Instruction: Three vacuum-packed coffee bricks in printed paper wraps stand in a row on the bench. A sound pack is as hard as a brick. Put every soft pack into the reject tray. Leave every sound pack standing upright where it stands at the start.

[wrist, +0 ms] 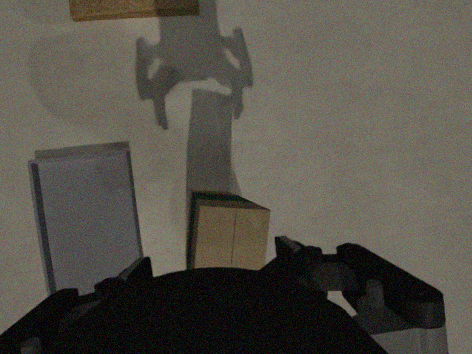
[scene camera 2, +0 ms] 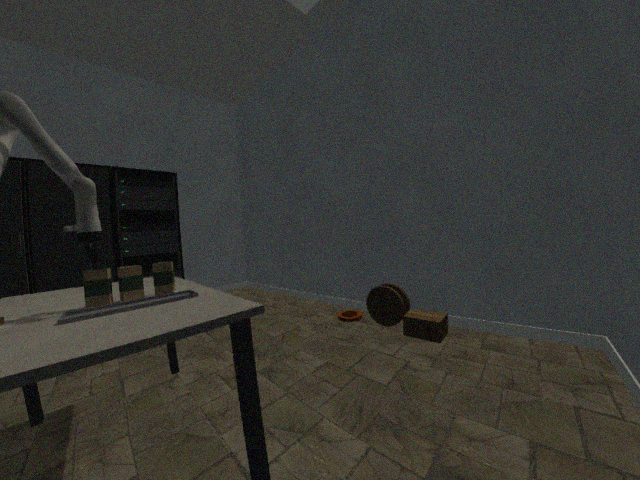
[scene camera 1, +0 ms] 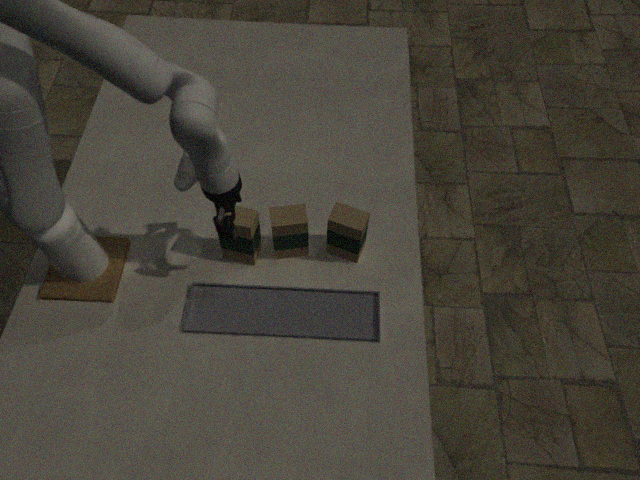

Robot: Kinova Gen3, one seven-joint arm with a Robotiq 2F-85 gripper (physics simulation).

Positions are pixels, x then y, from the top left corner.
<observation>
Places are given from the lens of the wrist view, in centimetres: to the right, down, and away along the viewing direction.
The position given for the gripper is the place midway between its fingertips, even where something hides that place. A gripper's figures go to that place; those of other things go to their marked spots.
gripper (wrist: 215,261): -1, 6, 16
reject tray (wrist: 86,205): -18, 4, 28
</observation>
